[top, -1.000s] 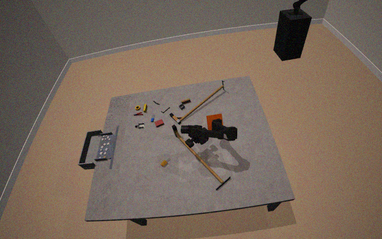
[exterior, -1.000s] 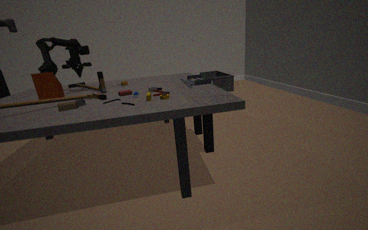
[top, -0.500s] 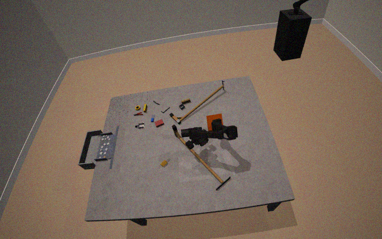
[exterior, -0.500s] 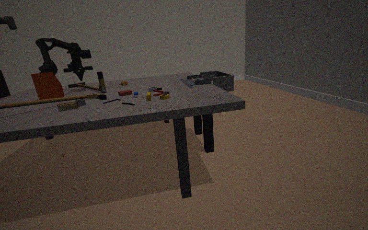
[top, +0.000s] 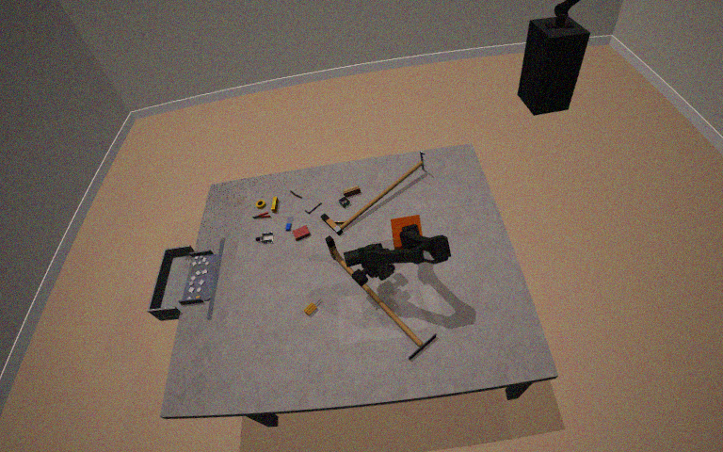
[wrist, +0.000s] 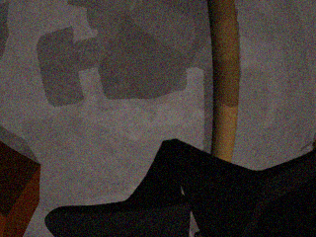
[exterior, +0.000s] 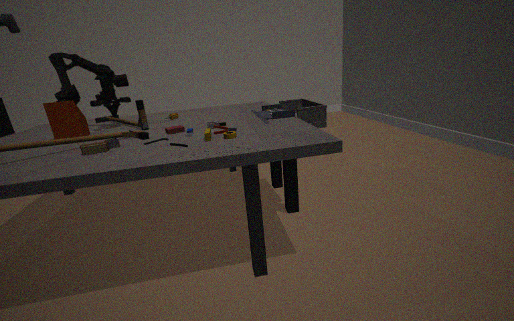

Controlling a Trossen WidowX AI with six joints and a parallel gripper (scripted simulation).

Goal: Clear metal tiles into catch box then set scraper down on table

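The long scraper lies 2 cm ahead of my gripper tip, 7 cm to the left of it and 1 cm above it. Also, from my gripper tip: blue piece 38 cm ahead, 43 cm to the right, 5 cm below; then yellow screwdriver 29 cm ahead, 7 cm to the left, 4 cm below; then red block 32 cm ahead, 35 cm to the right, 4 cm below.
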